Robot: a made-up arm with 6 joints.
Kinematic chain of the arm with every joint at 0, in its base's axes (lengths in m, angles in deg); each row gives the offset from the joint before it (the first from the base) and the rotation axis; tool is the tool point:
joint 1: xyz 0 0 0.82 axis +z
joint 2: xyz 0.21 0 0 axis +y
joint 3: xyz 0 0 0.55 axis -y
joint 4: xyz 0 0 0.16 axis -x
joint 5: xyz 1.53 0 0 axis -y
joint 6: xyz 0.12 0 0 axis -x
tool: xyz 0 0 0
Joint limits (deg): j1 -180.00..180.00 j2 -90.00..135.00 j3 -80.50..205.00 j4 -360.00..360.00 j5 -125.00..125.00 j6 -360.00..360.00
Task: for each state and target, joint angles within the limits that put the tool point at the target. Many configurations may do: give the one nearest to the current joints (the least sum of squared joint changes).
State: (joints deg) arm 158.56 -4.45 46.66 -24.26 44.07 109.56
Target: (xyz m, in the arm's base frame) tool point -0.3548 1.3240 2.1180
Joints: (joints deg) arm 107.03 -26.28 -5.17 -29.70 54.82 109.56
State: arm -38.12 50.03 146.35 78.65 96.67 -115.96
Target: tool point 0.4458 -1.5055 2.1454
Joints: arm -77.70 85.21 136.07 79.57 103.35 -115.96
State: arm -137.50 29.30 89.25 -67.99 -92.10 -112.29
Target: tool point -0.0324 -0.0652 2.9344
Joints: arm -159.09 3.48 98.19 -26.41 -67.61 -112.29
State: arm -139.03 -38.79 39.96 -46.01 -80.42 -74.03
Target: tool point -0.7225 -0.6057 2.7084
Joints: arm -144.97 -9.49 46.14 -46.62 -68.59 -74.03
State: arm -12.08 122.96 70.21 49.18 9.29 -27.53
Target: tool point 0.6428 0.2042 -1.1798
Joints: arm 15.85 128.68 33.74 50.54 13.00 -27.53
